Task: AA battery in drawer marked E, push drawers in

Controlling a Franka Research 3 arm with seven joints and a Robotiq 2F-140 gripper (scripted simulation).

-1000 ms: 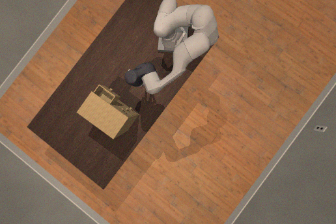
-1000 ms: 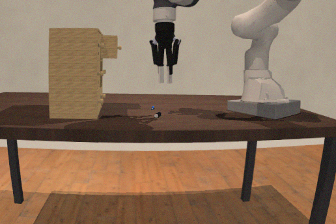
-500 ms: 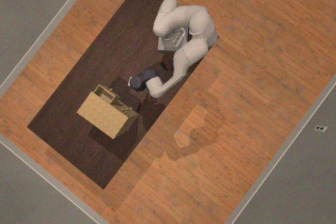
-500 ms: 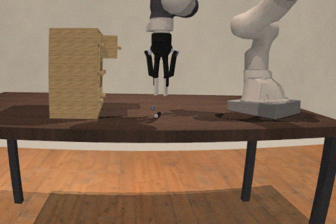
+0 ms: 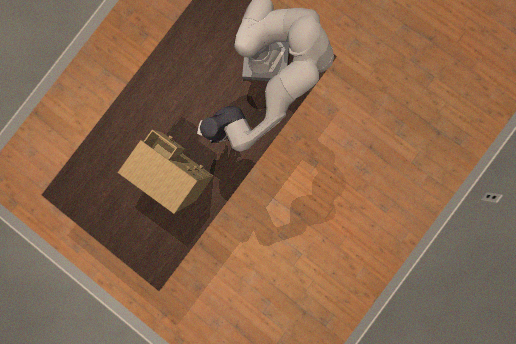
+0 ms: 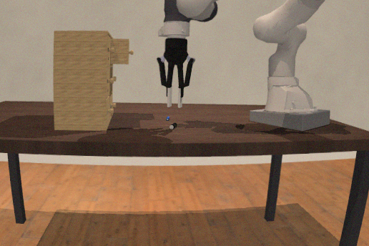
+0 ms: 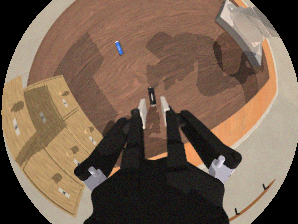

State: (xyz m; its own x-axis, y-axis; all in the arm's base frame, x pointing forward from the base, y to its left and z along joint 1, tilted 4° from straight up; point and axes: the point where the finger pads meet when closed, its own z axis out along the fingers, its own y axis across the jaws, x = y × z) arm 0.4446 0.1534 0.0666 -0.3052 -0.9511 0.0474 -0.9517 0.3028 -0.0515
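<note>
Right now my hand is 10 cm above the AA battery. The rest, counted from my hand: blue object 2 cm ahead, 16 cm to the right, 10 cm below.
</note>
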